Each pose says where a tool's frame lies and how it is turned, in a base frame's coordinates. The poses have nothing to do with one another.
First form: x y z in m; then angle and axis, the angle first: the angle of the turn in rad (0 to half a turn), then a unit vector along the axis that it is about.
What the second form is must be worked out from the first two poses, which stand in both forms.
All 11 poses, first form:
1: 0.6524, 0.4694, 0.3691, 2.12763, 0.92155, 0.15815, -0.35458
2: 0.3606, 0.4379, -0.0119, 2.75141, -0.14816, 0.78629, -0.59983
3: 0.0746, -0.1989, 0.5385, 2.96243, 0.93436, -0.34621, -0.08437
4: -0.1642, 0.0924, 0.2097, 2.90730, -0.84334, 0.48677, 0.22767
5: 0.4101, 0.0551, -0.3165, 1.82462, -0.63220, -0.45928, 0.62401
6: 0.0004, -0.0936, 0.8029, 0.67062, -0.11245, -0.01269, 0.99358
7: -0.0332, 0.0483, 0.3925, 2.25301, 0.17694, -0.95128, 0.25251
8: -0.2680, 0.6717, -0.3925, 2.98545, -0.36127, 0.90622, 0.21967
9: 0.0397, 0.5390, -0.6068, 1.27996, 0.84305, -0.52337, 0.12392
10: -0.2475, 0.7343, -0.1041, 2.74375, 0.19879, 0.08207, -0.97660
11: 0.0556, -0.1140, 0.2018, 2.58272, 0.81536, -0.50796, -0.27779
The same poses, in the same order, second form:
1: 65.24, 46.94, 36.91, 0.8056, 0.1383, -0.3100, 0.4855
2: 36.06, 43.79, -1.19, -0.1453, 0.7714, -0.5885, 0.1939
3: 7.46, -19.89, 53.85, 0.9306, -0.3448, -0.0840, 0.0895
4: -16.42, 9.24, 20.97, -0.8376, 0.4834, 0.2261, 0.1169
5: 41.01, 5.51, -31.65, -0.5000, -0.3633, 0.4935, 0.6119
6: 0.04, -9.36, 80.29, -0.0370, -0.0042, 0.3269, 0.9443
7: -3.32, 4.83, 39.25, 0.1598, -0.8589, 0.2280, 0.4298
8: -26.80, 67.17, -39.25, -0.3602, 0.9035, 0.2190, 0.0780
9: 3.97, 53.90, -60.68, 0.5035, -0.3125, 0.0740, 0.8021
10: -24.75, 73.43, -10.41, 0.1949, 0.0805, -0.9573, 0.1976
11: 5.56, -11.40, 20.18, 0.7837, -0.4883, -0.2670, 0.2758
